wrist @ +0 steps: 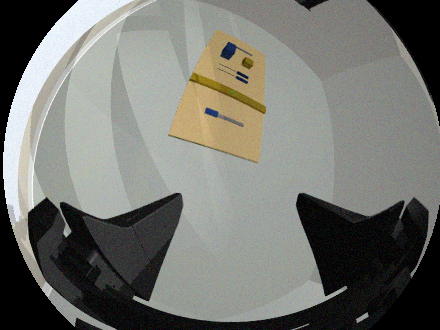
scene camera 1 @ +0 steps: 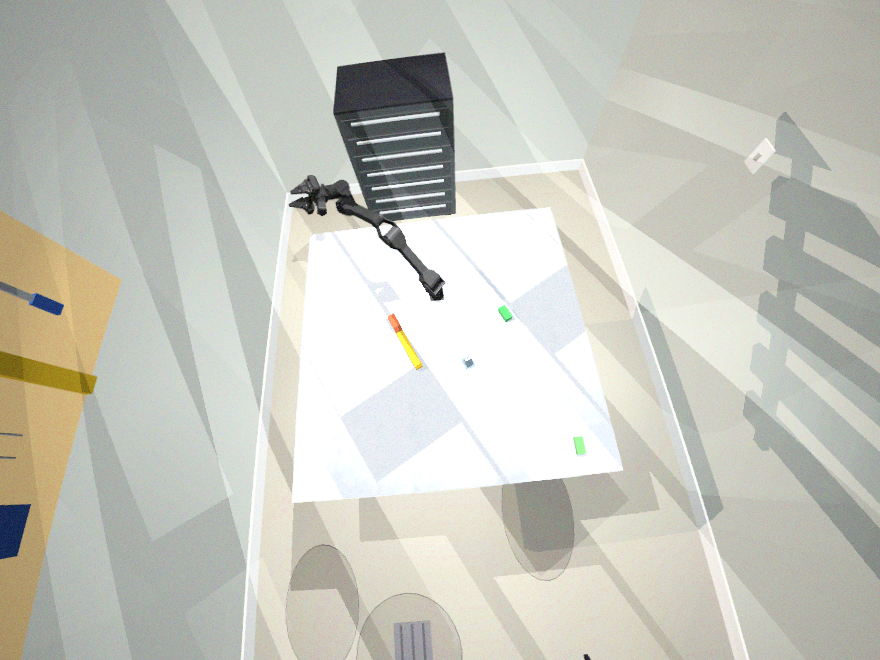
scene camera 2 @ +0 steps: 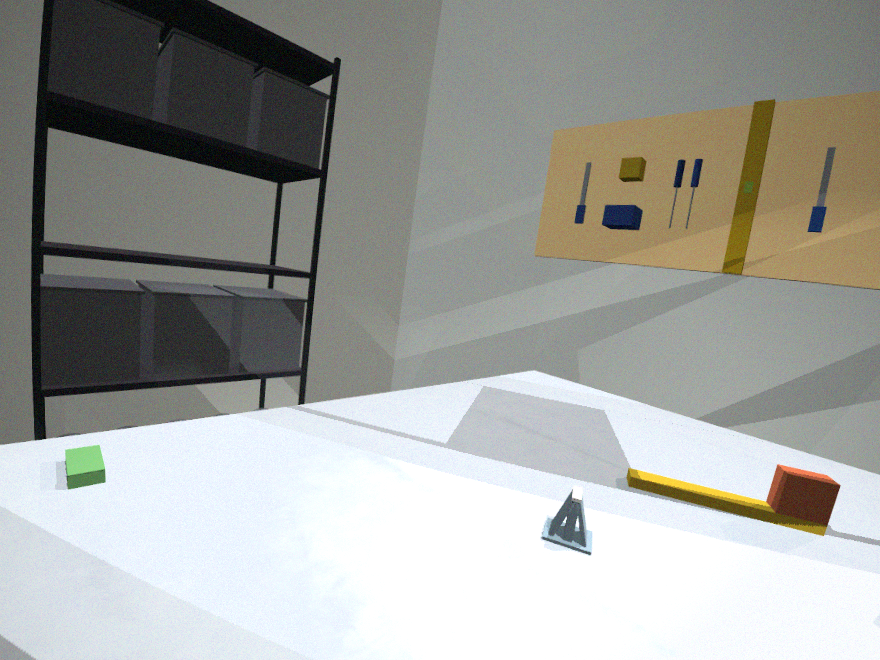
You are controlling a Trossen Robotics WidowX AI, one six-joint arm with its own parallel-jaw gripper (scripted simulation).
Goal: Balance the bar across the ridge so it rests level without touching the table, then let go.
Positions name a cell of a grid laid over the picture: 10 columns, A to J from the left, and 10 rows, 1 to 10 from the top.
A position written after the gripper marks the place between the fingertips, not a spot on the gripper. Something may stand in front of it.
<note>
The gripper (scene camera 1: D4) is open and holds nothing. Also in view: a bar (scene camera 2: J8).
The gripper is seen too in the wrist view (wrist: F7). The wrist view misses the bar: it is out of frame.
</note>
